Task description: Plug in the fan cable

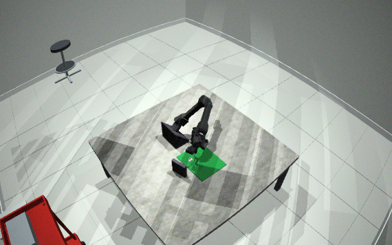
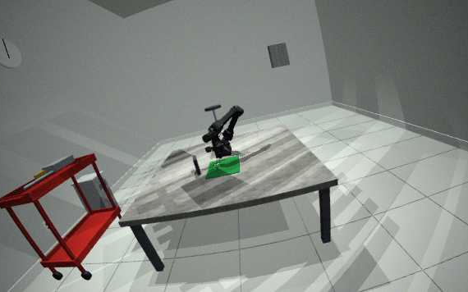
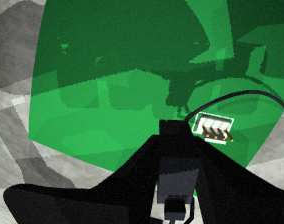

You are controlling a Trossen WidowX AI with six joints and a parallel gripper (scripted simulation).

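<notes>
The white four-pin header is 5 cm to the right of my gripper tip and 6 cm below it. Also, from my gripper tip: green board: 6 cm ahead, 2 cm to the left, 8 cm below; then black fan: 6 cm ahead, 17 cm to the right, 1 cm below; then dark plug: 1 cm behind, 1 cm above.
</notes>
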